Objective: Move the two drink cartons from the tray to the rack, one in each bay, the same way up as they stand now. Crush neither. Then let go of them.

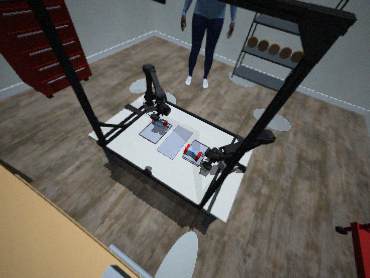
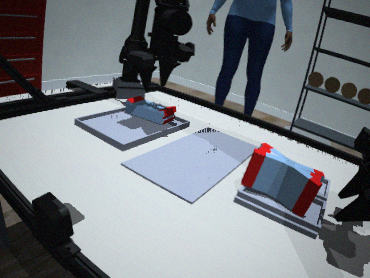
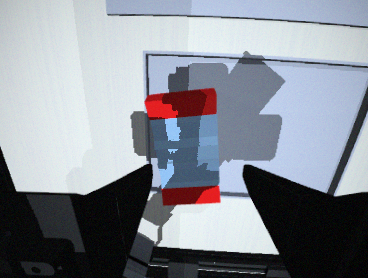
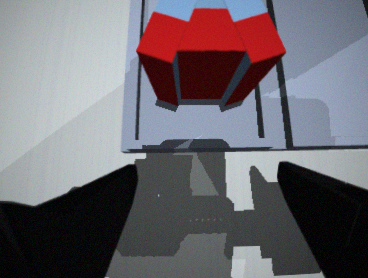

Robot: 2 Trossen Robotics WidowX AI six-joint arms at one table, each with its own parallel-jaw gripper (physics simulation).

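Where they show: left gripper, fingertip midpoint: [image 1: 160, 118] [image 2: 154, 88] [image 3: 198, 170]; right gripper, fingertip midpoint: [image 1: 204, 160] [image 2: 337, 207] [image 4: 206, 171]; left arm's base, origin of the base link: [image 1: 149, 103] [image 2: 129, 80].
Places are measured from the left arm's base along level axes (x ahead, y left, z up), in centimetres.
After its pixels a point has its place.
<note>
One drink carton [image 1: 160, 122] @[x 25.3, y 1.0, z -1.4 cm] [image 2: 150, 111] @[x 27.6, y -0.2, z -2.2 cm] [image 3: 185, 150] @[x 24.0, y 1.3, z -1.8 cm], blue with red ends, sits low on the tray [image 1: 151, 136] @[x 34.7, y -11.0, z -4.9 cm] [image 2: 100, 134] @[x 37.2, y -14.7, z -4.5 cm] [image 3: 310, 125] @[x 34.4, y -9.8, z -5.0 cm], looks toppled onto a side and reaches over the rim. My left gripper [image 1: 159, 117] @[x 25.3, y 0.8, z 3.7 cm] [image 2: 155, 85] @[x 25.3, y 0.8, z 3.7 cm] [image 3: 198, 170] @[x 25.3, y 0.8, z 3.7 cm] is open and empty above it. The other carton [image 1: 193, 152] @[x 66.6, y 11.4, z 2.1 cm] [image 2: 281, 179] @[x 65.9, y 10.7, z -0.2 cm] [image 4: 205, 30] @[x 69.9, y 14.5, z 2.3 cm] rests in one bay of the rack [image 2: 275, 216] @[x 69.7, y 8.0, z -4.7 cm] [image 4: 130, 115] @[x 73.8, y 11.6, z -3.6 cm]; its narrowed middle shows. The bay beside it holds no carton. My right gripper [image 2: 341, 206] @[x 74.6, y 17.7, z -1.4 cm] [image 4: 206, 171] @[x 74.6, y 17.7, z -1.4 cm] is open and empty, beside the rack and apart from that carton.
A flat grey-blue plate [image 1: 175, 142] [image 2: 185, 165] [image 3: 240, 9] lies between tray and rack. A black frame with posts surrounds the table. A black device [image 2: 52, 217] @[x 68.5, y -24.8, z -0.3 cm] is on the front rail. A person [image 1: 202, 40] [image 2: 247, 55] stands behind the table.
</note>
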